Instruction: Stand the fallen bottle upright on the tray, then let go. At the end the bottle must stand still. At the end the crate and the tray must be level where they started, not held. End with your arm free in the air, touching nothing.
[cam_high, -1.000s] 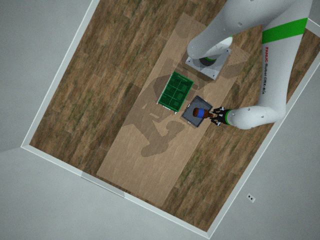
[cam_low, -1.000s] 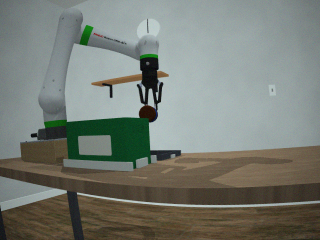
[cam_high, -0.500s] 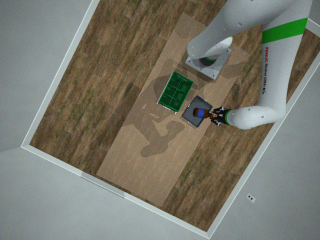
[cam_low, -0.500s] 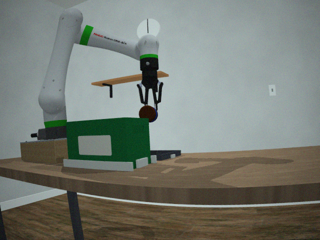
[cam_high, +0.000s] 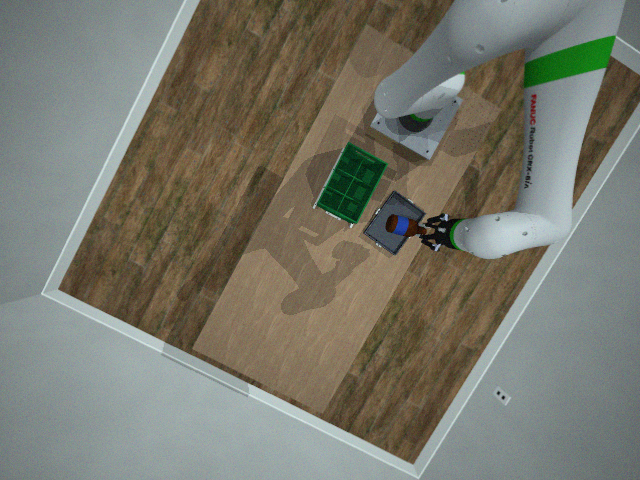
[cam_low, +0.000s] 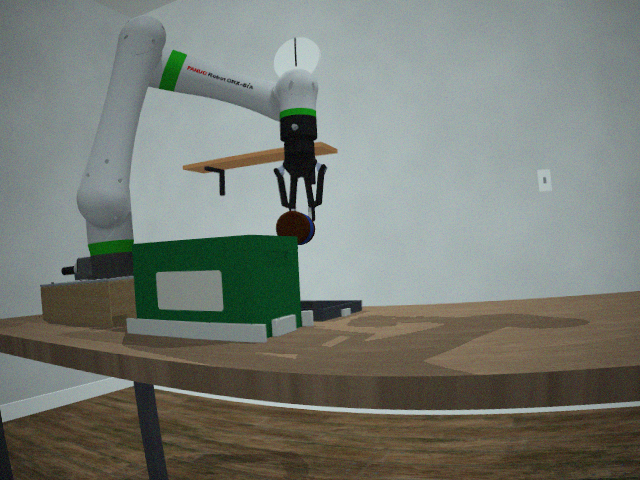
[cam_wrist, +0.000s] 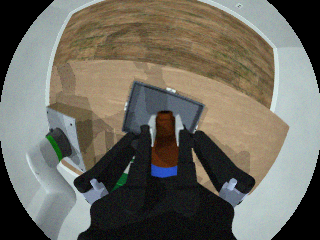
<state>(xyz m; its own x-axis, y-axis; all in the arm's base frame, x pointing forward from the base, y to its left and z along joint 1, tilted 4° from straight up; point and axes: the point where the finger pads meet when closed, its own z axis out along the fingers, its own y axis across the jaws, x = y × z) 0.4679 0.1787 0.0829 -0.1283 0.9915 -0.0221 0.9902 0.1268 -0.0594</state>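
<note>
Right now my hand is 5 cm to the left of the bottle, 2 cm above it and 1 cm short of it. From my hand the other things lie so: green crate (32 cm to the right, 14 cm below, 8 cm behind); tray (21 cm below, 5 cm to the right, 1 cm behind).
</note>
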